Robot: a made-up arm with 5 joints.
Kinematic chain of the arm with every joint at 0, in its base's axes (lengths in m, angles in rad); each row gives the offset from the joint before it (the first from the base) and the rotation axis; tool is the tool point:
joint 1: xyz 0 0 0.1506 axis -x
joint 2: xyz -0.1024 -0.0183 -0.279 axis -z
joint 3: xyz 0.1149 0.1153 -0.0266 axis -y
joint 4: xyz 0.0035 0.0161 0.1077 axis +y
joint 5: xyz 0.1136 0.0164 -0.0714 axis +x
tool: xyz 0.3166 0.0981 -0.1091
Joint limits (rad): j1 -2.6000..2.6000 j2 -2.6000..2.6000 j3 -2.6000..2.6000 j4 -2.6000..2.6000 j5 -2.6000..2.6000
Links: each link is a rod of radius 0.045 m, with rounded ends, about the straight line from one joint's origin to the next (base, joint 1, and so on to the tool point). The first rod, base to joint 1, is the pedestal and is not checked.
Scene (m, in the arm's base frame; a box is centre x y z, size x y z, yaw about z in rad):
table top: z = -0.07
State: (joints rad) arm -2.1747 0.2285 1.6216 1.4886 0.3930
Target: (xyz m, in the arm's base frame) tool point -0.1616 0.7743 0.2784
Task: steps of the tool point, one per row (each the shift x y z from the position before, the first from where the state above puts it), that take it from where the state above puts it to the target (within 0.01 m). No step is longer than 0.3 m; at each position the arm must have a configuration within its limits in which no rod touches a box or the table.
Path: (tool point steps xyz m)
1: -0.0783 0.1595 0.0725
2: -0.1325 0.1723 -0.0061
3: -0.1697 0.1437 -0.1000
4: -0.1818 0.0693 -0.1820

